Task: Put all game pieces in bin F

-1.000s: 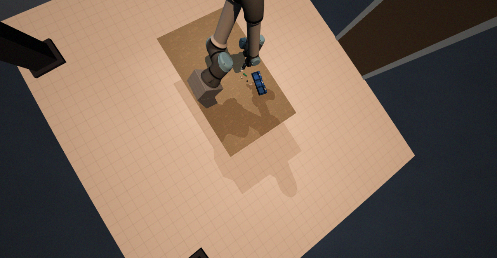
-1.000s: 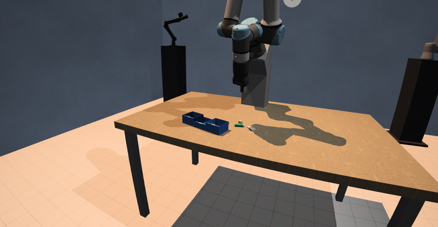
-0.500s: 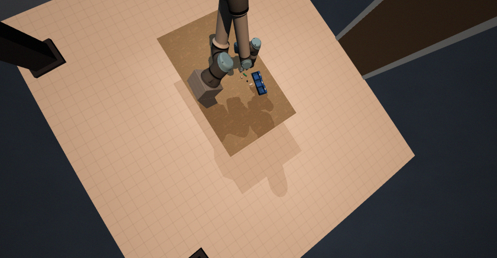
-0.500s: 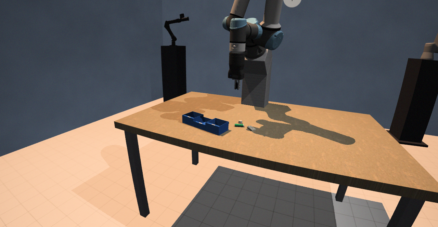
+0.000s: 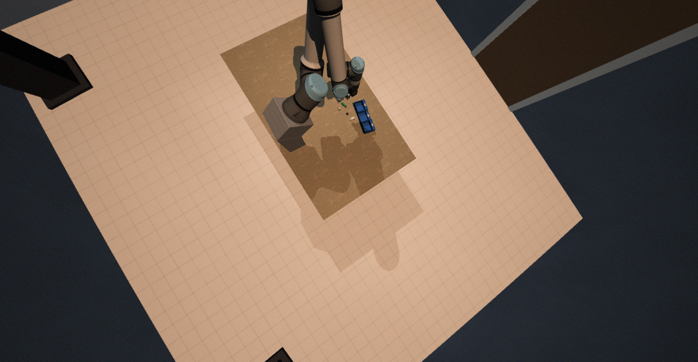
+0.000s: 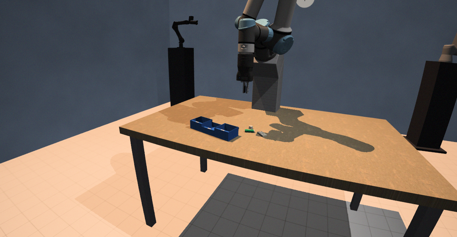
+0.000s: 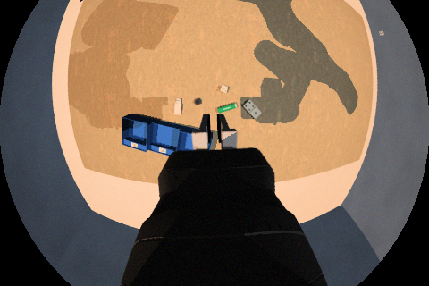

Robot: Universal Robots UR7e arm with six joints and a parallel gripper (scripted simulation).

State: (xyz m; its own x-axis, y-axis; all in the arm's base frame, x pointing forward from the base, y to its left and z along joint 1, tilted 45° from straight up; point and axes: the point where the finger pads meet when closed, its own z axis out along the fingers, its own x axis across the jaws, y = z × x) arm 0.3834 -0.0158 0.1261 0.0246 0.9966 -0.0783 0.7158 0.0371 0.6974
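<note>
Now: the blue bin 190 mm below my hand, 140 mm to the right of it and 80 mm ahead of it. The rest, counted from my hand: green cylinder 210 mm below, 40 mm to the left, 20 mm ahead; black piece 210 mm below, 40 mm to the right, 10 mm behind; pale cube 210 mm below, 30 mm to the left, 30 mm behind.
</note>
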